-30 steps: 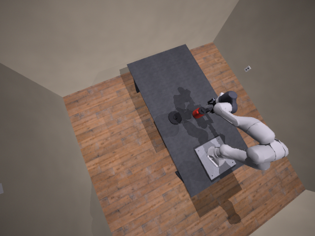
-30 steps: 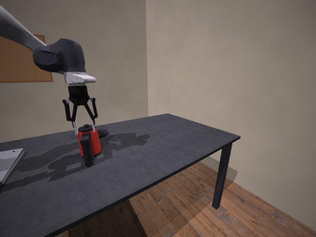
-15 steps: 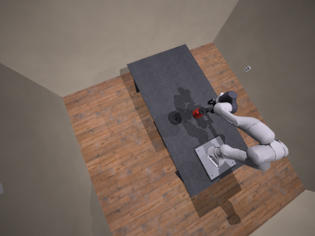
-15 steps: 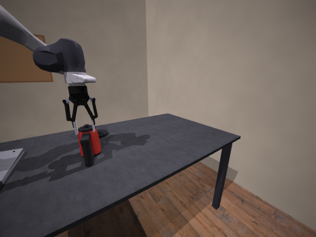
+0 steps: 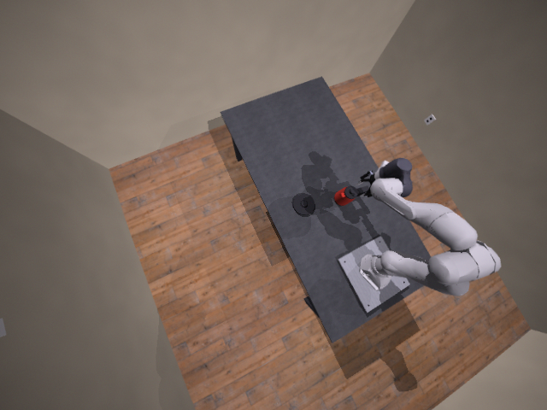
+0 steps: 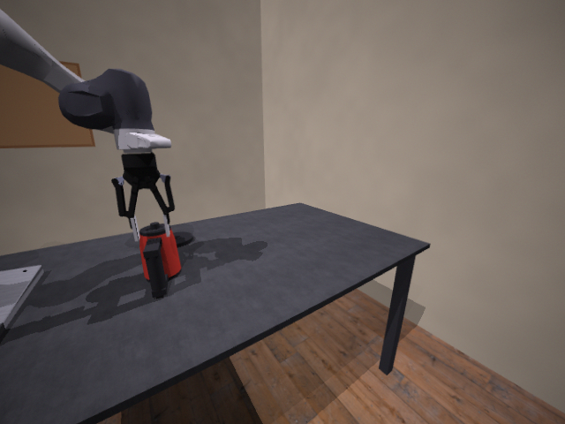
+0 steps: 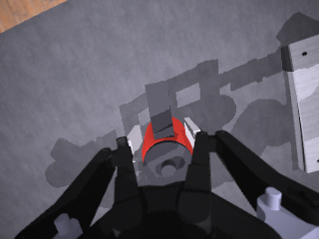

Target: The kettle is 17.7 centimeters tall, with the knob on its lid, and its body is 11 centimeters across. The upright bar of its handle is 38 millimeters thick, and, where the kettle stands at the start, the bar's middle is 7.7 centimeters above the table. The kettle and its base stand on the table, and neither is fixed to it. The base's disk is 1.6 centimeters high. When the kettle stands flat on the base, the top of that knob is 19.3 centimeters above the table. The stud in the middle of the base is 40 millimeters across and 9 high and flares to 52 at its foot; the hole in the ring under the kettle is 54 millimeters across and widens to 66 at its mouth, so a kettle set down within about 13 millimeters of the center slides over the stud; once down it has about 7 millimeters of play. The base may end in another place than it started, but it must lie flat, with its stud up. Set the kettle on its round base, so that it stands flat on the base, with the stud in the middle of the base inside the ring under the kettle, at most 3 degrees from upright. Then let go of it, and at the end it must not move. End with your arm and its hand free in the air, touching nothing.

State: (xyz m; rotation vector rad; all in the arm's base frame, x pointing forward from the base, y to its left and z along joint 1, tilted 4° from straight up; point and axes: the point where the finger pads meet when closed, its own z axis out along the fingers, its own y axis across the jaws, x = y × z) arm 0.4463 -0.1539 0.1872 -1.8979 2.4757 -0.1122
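Right now my hand is 100 mm above the kettle, 30 mm to the right of it and 10 mm short of it. From my hand the other things lie so: round dark base (320 mm to the left, 170 mm below, 120 mm ahead).
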